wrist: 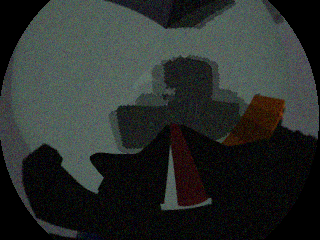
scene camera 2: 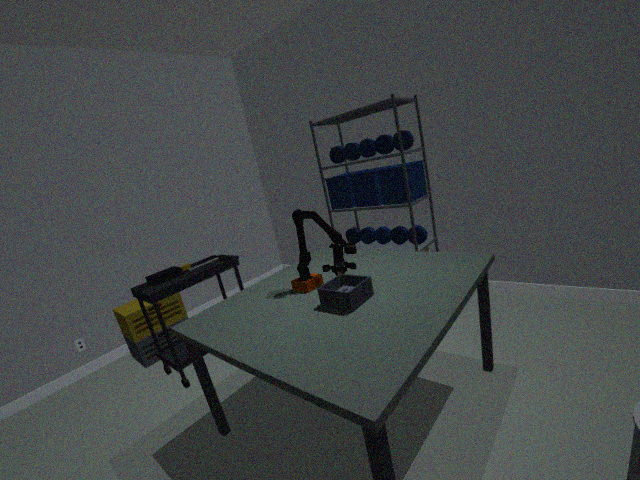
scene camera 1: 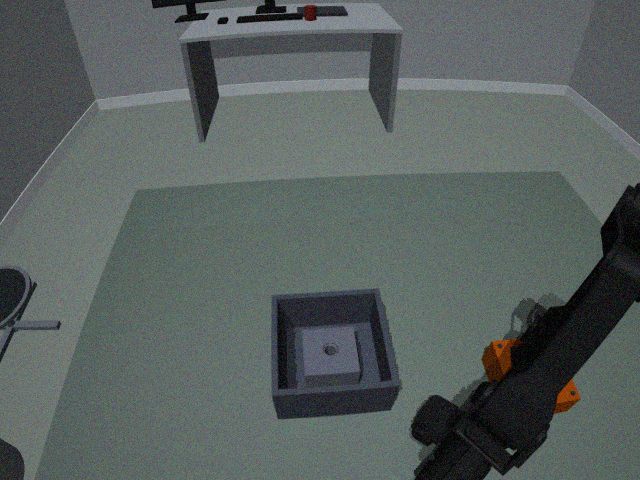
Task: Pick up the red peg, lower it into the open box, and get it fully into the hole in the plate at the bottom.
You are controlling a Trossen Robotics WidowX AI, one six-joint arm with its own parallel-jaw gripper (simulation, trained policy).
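Note:
You'd see my gripper (scene camera 1: 452, 451) here, and the same gripper (wrist: 174, 128) again from the wrist. There's a grey box (scene camera 2: 329, 297) too.

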